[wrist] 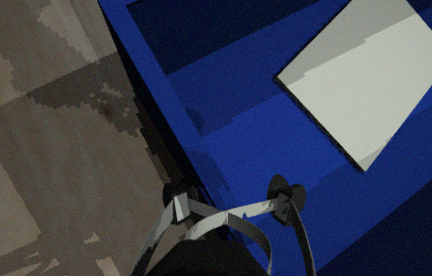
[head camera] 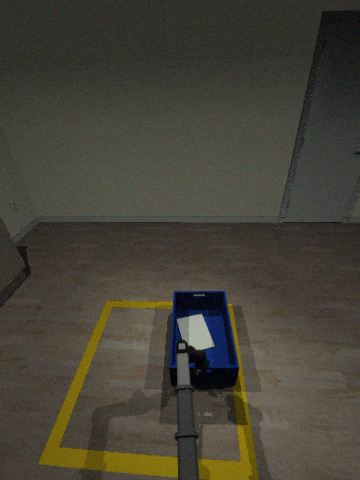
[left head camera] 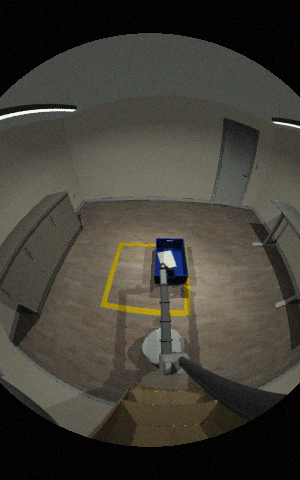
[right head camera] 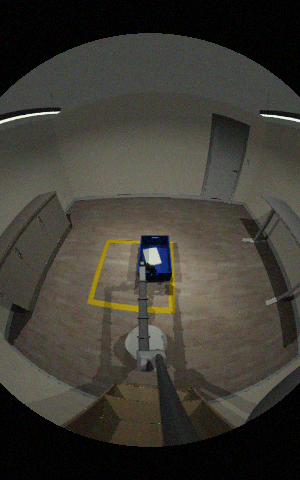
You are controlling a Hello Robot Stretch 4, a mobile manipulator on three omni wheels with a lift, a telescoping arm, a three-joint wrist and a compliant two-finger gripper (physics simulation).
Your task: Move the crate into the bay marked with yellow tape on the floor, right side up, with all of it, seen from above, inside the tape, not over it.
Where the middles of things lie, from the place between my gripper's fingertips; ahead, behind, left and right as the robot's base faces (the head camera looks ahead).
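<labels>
White sheet (head camera: pixel 193 329): 130 mm below my hand, 340 mm ahead.
</labels>
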